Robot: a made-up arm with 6 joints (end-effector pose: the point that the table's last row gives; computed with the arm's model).
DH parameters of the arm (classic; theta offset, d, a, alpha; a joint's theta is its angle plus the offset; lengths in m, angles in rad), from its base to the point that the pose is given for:
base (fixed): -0.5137 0 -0.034 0
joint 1: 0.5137 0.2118 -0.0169 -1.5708
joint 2: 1.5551 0 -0.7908 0
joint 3: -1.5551 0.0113 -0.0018 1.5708
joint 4: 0 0.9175 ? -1.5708
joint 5: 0 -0.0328 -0.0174 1.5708
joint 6: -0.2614 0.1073 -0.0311 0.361
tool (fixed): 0.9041 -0.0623 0 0
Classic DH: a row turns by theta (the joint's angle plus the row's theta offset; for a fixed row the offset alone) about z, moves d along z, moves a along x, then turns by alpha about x.
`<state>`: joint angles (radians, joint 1 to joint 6).
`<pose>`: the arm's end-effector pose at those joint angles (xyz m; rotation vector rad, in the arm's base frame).
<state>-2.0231 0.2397 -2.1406 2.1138 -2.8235 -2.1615</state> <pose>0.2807 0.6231 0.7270 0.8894 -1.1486 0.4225</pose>
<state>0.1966 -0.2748 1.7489 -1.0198 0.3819 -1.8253</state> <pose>0.6753 0.1121 1.0491 -1.7518 0.6784 -1.4191</pose>
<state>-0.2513 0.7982 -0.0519 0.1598 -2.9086 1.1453</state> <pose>1.0997 -0.2951 1.3570 -1.5920 -1.3803 1.2036</pose>
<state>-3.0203 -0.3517 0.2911 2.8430 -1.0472 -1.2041</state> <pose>0.3083 0.0532 1.8923 0.2831 -1.3427 -0.5899</pose>
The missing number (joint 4, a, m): 0.0207
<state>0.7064 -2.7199 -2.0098 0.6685 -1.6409 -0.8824</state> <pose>0.4084 0.3877 -0.4728 0.9095 0.0090 0.3120</pose>
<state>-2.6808 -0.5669 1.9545 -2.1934 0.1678 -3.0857</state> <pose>-0.4549 -0.2127 1.1195 1.1195 -1.2164 -1.0603</pose>
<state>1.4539 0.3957 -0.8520 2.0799 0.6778 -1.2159</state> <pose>-0.1061 -0.1445 1.7910 -0.4330 -0.8200 2.7405</pose>
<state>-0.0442 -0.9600 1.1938 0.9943 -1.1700 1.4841</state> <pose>-0.4771 -0.0184 1.5180 -0.2245 -1.1218 2.8419</pose>
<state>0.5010 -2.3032 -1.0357 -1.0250 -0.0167 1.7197</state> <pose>-0.3296 -0.1486 -1.2603 1.2000 2.5898 -0.2115</pose>
